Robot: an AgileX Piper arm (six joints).
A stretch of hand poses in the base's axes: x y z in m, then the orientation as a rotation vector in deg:
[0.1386 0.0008 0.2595 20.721 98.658 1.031]
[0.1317 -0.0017 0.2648 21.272 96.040 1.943]
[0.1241 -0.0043 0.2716 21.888 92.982 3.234]
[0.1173 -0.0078 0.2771 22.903 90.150 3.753]
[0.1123 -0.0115 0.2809 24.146 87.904 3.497]
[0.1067 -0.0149 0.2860 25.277 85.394 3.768]
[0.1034 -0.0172 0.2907 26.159 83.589 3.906]
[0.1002 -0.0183 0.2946 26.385 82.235 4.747]
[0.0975 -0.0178 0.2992 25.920 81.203 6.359]
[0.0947 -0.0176 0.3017 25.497 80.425 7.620]
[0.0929 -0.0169 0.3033 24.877 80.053 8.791]
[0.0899 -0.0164 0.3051 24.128 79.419 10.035]
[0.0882 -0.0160 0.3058 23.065 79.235 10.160]
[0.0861 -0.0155 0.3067 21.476 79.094 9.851]
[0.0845 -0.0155 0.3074 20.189 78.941 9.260]
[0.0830 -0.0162 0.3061 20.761 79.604 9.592]
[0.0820 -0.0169 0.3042 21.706 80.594 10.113]
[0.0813 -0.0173 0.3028 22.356 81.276 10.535]
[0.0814 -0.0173 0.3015 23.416 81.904 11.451]
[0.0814 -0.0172 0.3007 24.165 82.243 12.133]
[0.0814 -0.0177 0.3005 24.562 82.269 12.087]
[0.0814 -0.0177 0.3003 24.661 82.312 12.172]
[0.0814 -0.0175 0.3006 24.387 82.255 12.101]
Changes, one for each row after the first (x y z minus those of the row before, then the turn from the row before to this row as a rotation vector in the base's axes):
[-0.0069 -0.0025 0.0053 0.715 -2.636 -0.230]
[-0.0076 -0.0026 0.0068 0.990 -3.105 -0.123]
[-0.0068 -0.0035 0.0055 0.779 -2.724 -0.805]
[-0.0050 -0.0037 0.0038 0.490 -2.003 -1.331]
[-0.0056 -0.0034 0.0051 0.740 -2.346 -0.990]
[-0.0033 -0.0023 0.0047 0.554 -1.663 -0.795]
[-0.0032 -0.0011 0.0039 0.569 -1.426 0.143]
[-0.0027 0.0005 0.0046 0.578 -1.333 1.129]
[-0.0028 0.0002 0.0025 0.417 -1.016 0.928]
[-0.0018 0.0007 0.0016 0.244 -0.633 1.070]
[-0.0030 0.0005 0.0018 0.193 -0.911 1.141]
[-0.0017 0.0004 0.0007 -0.681 -0.365 0.651]
[-0.0021 0.0005 0.0009 -1.309 -0.342 0.662]
[-0.0016 0.0000 0.0007 -1.262 -0.267 0.294]
[-0.0015 -0.0007 -0.0013 0.604 0.691 0.025]
[-0.0010 -0.0007 -0.0019 0.979 1.045 0.004]
[-0.0007 -0.0004 -0.0014 0.709 0.714 0.047]
[0.0001 0.0000 -0.0013 1.288 0.670 0.134]
[0.0000 0.0001 -0.0008 0.928 0.371 0.096]
[0.0000 -0.0005 -0.0002 0.245 0.102 -0.254]
[0.0000 0.0000 -0.0002 0.120 0.048 0.009]
[0.0000 0.0002 0.0003 -0.231 -0.095 0.098]

